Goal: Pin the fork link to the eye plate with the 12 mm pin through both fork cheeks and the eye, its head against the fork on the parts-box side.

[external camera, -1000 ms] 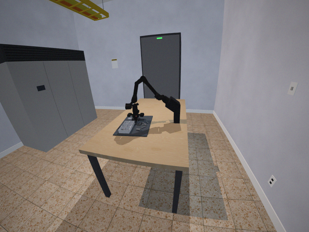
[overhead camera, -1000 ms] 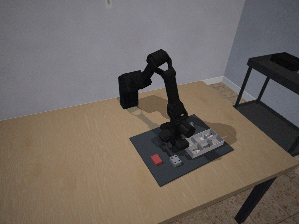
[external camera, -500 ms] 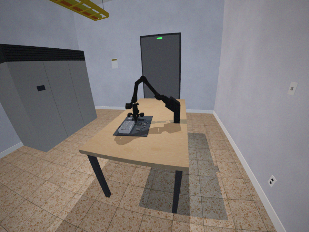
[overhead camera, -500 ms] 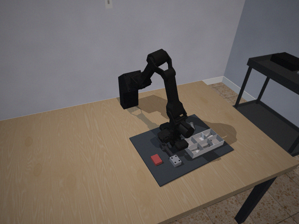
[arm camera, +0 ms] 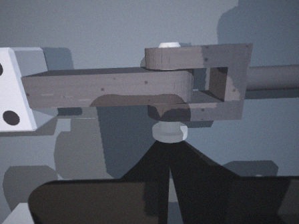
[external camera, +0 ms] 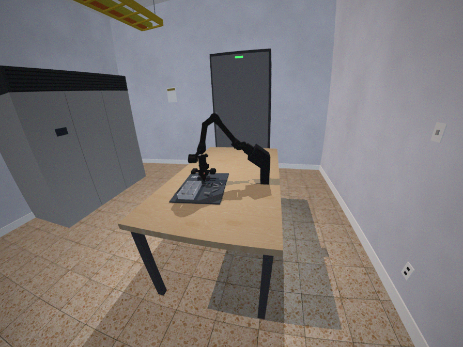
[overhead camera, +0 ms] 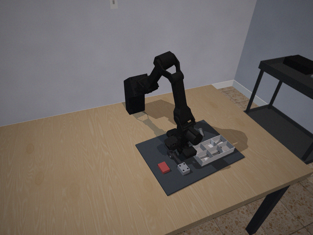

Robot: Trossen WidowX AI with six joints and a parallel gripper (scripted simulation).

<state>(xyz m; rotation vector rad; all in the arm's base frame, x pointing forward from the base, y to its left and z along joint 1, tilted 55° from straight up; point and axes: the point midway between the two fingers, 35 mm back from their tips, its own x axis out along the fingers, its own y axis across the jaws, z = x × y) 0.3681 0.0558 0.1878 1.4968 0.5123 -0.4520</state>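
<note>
Now: hand 4 cm to the left of the eye plate, 3 cm above it and 2 cm short of it. Also, from my hand: light grey headed pin 6 cm behind, 5 cm to the left, 3 cm below; mat 6 cm to the left, 4 cm below; grey pin 3 cm to the right, 3 cm below.
</note>
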